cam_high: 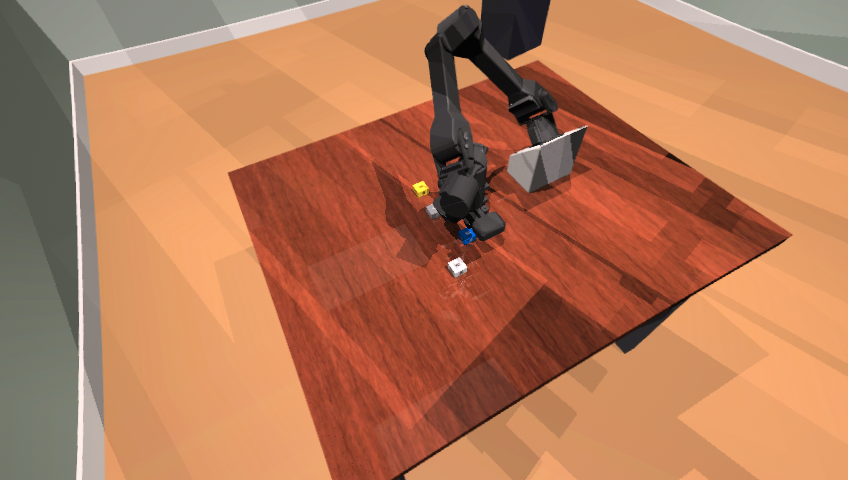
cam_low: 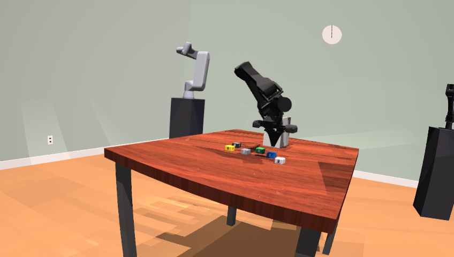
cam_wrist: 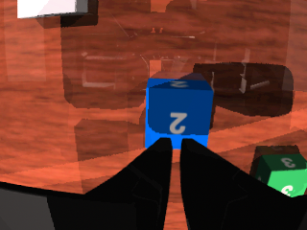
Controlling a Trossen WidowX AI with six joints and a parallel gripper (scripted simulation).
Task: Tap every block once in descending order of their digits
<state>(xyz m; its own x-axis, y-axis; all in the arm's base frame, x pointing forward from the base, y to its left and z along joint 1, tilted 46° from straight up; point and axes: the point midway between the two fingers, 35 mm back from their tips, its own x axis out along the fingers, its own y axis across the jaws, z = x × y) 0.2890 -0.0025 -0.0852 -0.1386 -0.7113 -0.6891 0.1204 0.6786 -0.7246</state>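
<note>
My gripper tip is now 4 cm above the blue 2 block. From my gripper tip the other things lie so: light grey 7 block: 12 cm to the right, 4 cm below, 2 cm ahead; white block: 7 cm ahead, 5 cm to the left, 4 cm below; green 3 block: 7 cm to the right, 5 cm behind, 4 cm below.
</note>
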